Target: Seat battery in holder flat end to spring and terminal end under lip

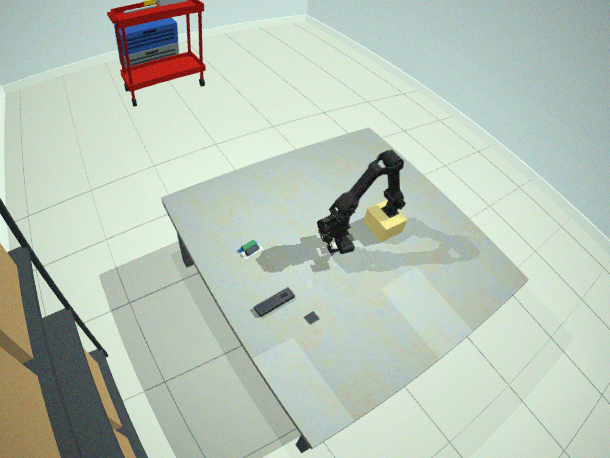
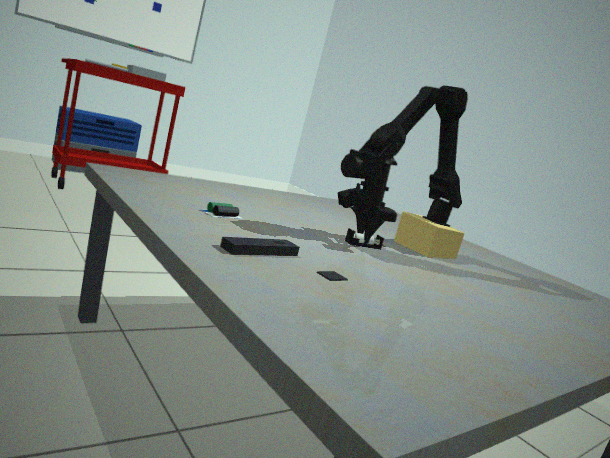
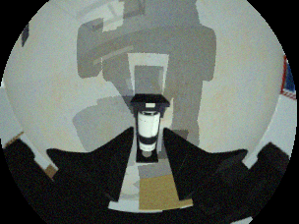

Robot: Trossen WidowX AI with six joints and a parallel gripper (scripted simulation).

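Right now my gripper tip is right at the battery. Also, from my gripper tip: long black bar 37 cm ahead, 9 cm to the left; white card 32 cm ahead, 18 cm to the right, 1 cm below; small dark square plate 29 cm ahead, 22 cm to the left, 2 cm below.
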